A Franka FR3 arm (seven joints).
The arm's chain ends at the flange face. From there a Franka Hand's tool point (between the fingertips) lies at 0.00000 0.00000 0.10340 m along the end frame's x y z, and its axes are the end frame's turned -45 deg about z.
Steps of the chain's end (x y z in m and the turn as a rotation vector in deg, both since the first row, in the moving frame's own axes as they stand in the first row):
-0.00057, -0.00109, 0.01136, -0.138, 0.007, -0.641
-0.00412, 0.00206, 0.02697, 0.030, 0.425, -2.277
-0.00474, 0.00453, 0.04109, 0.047, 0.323, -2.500
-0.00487, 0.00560, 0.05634, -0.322, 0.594, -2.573
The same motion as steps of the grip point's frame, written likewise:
0.00020, -0.00099, 0.01136, -0.103, -0.093, -0.641
-0.00378, -0.00096, 0.02697, -0.279, 0.322, -2.277
-0.00608, 0.00019, 0.04109, -0.195, 0.262, -2.500
-0.00703, 0.00168, 0.05633, -0.648, 0.192, -2.573

